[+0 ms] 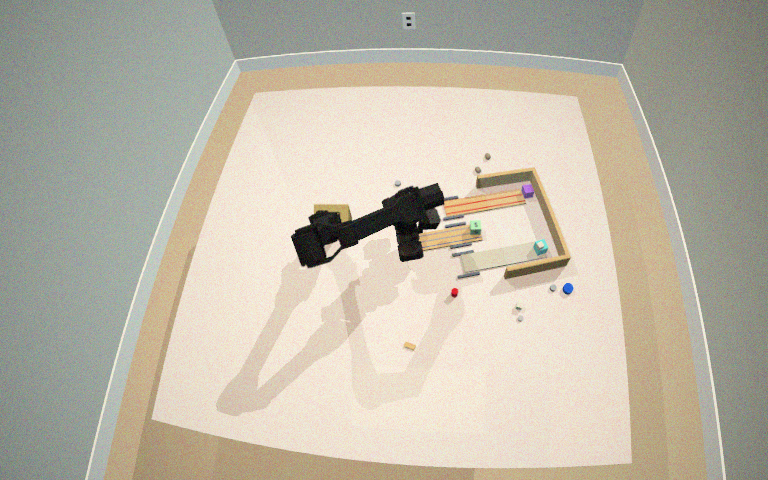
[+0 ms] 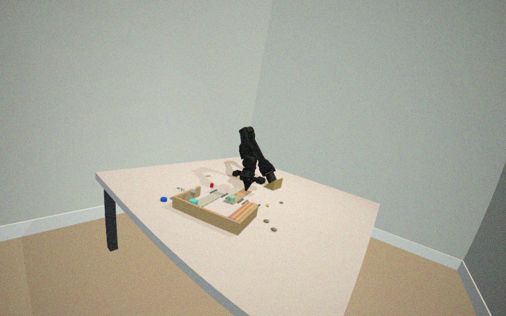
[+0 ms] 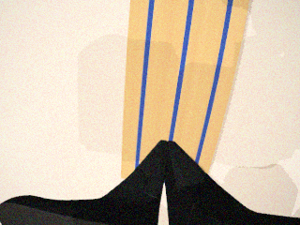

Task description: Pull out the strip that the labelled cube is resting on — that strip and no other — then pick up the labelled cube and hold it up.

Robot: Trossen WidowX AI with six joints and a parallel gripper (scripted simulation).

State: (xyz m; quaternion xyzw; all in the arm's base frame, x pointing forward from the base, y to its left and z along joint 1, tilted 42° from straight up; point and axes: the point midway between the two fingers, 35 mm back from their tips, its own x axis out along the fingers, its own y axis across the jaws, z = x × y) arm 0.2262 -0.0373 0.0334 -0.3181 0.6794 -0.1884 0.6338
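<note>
My gripper tip is 9 cm short of the blue-lined strip and 2 cm to the right of it. The rest, counted from my gripper tip: blue cylinder: 45 cm ahead, 14 cm to the right; then red cylinder: 15 cm to the right, 13 cm ahead, 1 cm above.
</note>
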